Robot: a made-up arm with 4 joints.
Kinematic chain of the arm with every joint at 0, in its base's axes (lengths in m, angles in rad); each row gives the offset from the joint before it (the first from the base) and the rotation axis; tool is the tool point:
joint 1: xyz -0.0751 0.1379 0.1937 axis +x
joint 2: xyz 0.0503 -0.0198 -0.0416 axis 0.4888 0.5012 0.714
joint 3: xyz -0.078 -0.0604 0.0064 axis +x
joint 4: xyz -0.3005 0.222 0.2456 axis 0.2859 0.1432 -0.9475
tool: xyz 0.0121 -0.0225 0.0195
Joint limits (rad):
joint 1: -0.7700..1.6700
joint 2: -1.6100..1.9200
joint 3: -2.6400..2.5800
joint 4: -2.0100..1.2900
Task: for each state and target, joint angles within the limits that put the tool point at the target. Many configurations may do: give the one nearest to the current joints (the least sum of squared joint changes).
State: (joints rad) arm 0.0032 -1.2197 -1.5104 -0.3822
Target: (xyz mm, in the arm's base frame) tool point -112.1 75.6 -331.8
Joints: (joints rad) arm 0.0886 -1.3836 -2.3611 -0.6928
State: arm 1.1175 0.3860 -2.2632 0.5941
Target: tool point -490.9 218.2 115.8
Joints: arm 1.0035 0.6668 -1.7874 0.4214
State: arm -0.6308 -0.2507 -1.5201 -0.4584
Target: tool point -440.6 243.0 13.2
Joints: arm -0.2793 0.2635 -1.4843 -0.5159
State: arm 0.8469 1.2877 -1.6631 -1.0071
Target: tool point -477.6 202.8 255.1
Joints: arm 0.9915 0.5633 -1.3313 -1.0934
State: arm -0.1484 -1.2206 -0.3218 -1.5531
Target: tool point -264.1 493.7 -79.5
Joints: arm -0.4445 -1.3393 0.5809 -1.8401
